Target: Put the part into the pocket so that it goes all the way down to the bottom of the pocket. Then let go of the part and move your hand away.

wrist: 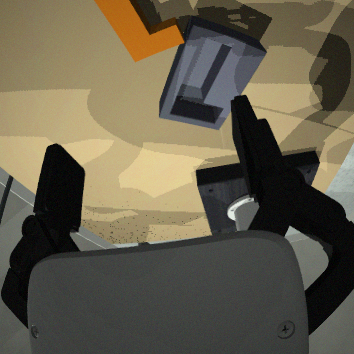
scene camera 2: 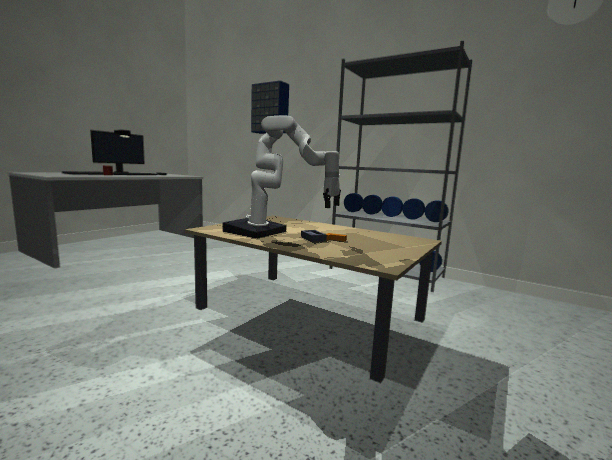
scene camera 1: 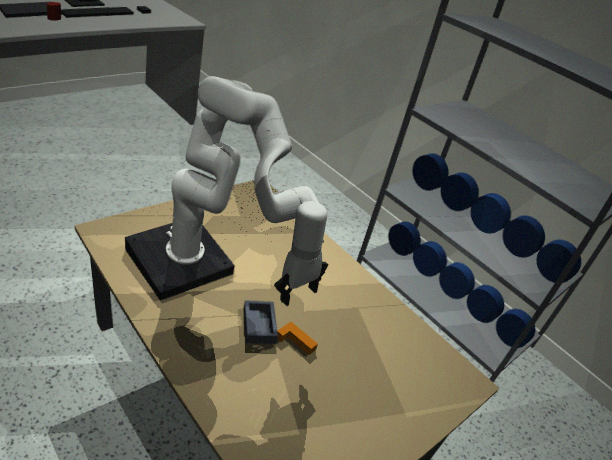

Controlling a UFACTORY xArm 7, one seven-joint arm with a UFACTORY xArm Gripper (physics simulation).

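Pixels of known places: gripper, between the fingertips: [wrist: 144, 135] [scene camera 2: 332, 206] [scene camera 1: 298, 296]; arm's base, origin of its link: [wrist: 251, 205] [scene camera 2: 258, 223] [scene camera 1: 185, 250].
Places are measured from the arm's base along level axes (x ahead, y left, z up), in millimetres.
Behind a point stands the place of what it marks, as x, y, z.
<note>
The orange L-shaped part [scene camera 1: 301, 339] {493, 36, -17} [scene camera 2: 336, 237] {484, 33, -30} [wrist: 125, 25] {470, 50, -17} lies flat on the table, outside the pocket. The end of its short arm is at a corner of the dark grey pocket block [scene camera 1: 261, 339] {412, -48, -27} [scene camera 2: 310, 237] {371, -69, -26} [wrist: 245, 65] {373, -51, -11}; whether they touch is unclear. The block stands on the table with its recess facing up, and no part shows inside it. My gripper [scene camera 1: 300, 295] {453, 25, 138} [scene camera 2: 332, 205] {453, 25, 138} [wrist: 144, 135] {453, 25, 138} is open and empty, pointing down. It hangs well above the table, higher than the part and the block, and towards the back of them in scene camera 1.
The arm's black base plate [scene camera 1: 150, 265] {-10, -131, -4} [scene camera 2: 250, 229] {40, -145, -8} sits on the wooden table [scene camera 1: 440, 370] {847, 300, -47} [scene camera 2: 380, 262] {787, -276, -47}, behind the block. A shelf rack [scene camera 1: 425, 75] [scene camera 2: 341, 90] with blue discs [scene camera 1: 492, 212] [scene camera 2: 392, 206] stands beyond the table. A desk [scene camera 1: 170, 65] [scene camera 2: 35, 215] stands farther off.
</note>
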